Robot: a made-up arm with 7 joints.
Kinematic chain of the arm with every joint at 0, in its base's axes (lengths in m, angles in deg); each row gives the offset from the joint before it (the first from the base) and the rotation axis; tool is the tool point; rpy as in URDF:
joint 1: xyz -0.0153 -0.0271 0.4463 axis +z
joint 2: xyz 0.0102 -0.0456 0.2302 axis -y
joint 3: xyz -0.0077 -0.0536 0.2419 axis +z
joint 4: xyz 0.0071 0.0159 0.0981 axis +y
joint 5: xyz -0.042 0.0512 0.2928 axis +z
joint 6: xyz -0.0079 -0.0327 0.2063 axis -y
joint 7: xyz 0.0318 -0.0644 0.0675 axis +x
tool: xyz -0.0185 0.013 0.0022 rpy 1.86 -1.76 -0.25
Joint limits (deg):
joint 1: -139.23..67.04
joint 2: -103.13..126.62
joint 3: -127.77..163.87
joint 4: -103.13..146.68
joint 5: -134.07..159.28
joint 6: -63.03..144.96
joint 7: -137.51..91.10
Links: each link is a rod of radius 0.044 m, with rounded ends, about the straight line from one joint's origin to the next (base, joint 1, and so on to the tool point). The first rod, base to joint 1, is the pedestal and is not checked.
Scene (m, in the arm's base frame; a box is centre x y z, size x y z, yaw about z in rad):
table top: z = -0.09
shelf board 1: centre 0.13 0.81 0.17 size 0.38 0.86 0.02 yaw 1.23
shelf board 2: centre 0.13 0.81 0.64 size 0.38 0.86 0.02 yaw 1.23
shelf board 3: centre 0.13 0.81 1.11 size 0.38 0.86 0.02 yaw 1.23
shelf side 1: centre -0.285 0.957 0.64 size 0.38 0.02 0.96 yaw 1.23
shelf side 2: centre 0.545 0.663 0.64 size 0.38 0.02 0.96 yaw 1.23
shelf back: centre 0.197 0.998 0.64 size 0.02 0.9 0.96 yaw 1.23
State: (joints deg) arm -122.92 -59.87 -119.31 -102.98 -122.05 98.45 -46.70
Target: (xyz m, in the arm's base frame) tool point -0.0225 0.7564 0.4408
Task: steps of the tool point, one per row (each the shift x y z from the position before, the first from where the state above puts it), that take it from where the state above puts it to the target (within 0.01 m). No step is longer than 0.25 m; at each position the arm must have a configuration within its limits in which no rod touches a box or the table.
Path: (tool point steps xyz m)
1: 0.1309 -0.0280 0.1369
2: 0.1374 0.0638 0.1304
3: 0.1060 0.1486 0.0996
4: 0.0423 0.2049 0.0485
5: -0.0378 0.2167 -0.0134
6: -0.1123 0.1791 -0.0750
7: -0.0789 0.0884 -0.0475
8: -0.0933 0.0627 -0.0720
9: -0.0979 0.0300 -0.0923
10: -0.0911 -0.0057 -0.1065
11: 0.0058 0.0639 -0.0042
12: 0.0147 0.0583 -0.0019
13: 0.0238 0.0516 0.0012
14: 0.0328 0.0437 0.0050

